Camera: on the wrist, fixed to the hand. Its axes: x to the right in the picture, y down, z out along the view.
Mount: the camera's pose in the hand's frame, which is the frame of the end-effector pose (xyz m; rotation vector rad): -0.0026 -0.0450 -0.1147 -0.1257 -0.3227 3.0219
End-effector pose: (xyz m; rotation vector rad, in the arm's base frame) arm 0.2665 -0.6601 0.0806 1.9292 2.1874 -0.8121
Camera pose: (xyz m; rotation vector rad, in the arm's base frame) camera 0.2540 -0.6119 0.1933 1.8379 -1.5134 0.0142
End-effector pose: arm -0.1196 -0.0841 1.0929 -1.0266 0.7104 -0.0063
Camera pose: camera -0.1697 -0.1967 1.0931 0.8245 1.2348 2.6342
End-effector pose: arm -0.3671 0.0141 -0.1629 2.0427 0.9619 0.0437
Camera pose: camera -0.4376 0.1063 -0.1215 1.2188 -2.5092 1.0605
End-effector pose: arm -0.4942 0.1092 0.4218 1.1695 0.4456 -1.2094
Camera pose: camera -0.5014 0.2144 0.3581 0.3174 -1.2659 1.3133
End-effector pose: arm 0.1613 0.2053 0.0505 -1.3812 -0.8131 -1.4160
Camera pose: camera 0.0803 0.1131 0.0394 -1.0463 1.2313 1.1742
